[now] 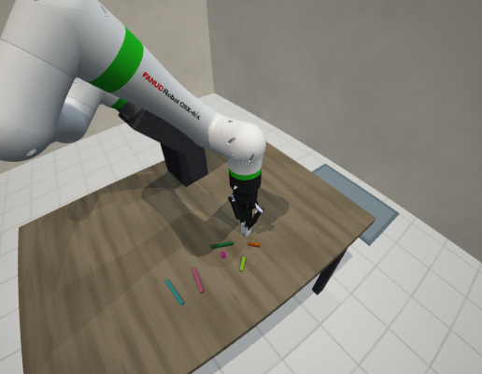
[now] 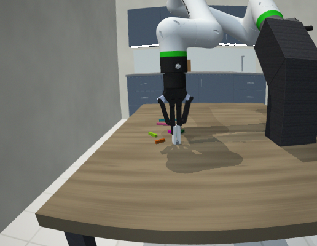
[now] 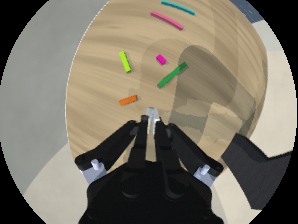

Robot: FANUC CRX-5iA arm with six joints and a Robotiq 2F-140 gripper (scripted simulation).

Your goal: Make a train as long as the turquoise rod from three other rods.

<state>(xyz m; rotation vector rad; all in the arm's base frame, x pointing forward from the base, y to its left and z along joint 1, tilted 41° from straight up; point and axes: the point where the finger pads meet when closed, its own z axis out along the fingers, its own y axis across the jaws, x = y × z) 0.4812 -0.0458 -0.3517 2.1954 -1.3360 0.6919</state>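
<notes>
My gripper is now 30 mm above the grey rod. Round my hand: magenta rod (120 mm to the right, 40 mm ahead, 30 mm below); then green rod (100 mm to the right, 30 mm below); then orange rod (60 mm ahead, 30 mm below).
</notes>
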